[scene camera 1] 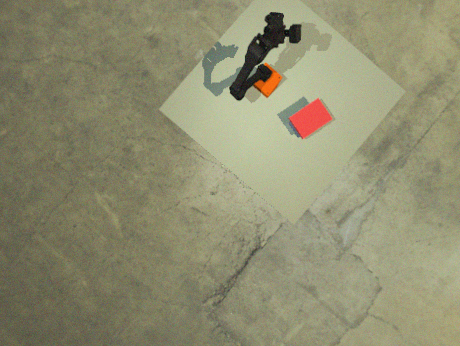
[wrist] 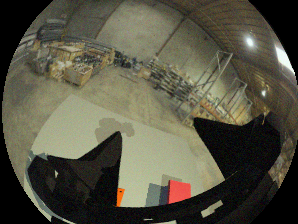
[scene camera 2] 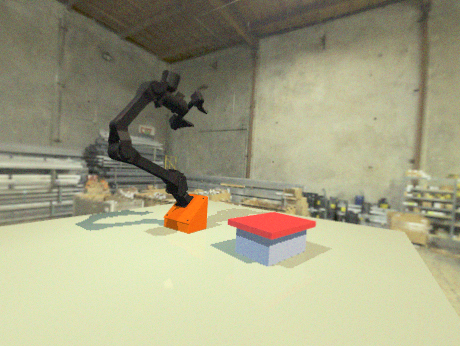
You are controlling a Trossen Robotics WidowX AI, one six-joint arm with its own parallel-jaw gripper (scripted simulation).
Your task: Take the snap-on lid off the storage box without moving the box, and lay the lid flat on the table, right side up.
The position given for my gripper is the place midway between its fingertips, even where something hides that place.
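Observation:
Open and holding nothing, my gripper (scene camera 2: 200,119) is visible in the wrist view as well (wrist: 158,128). A red lid (scene camera 2: 273,225) appears also in scene camera 1 (scene camera 1: 314,115). A storage box (scene camera 2: 265,251) is visible too.

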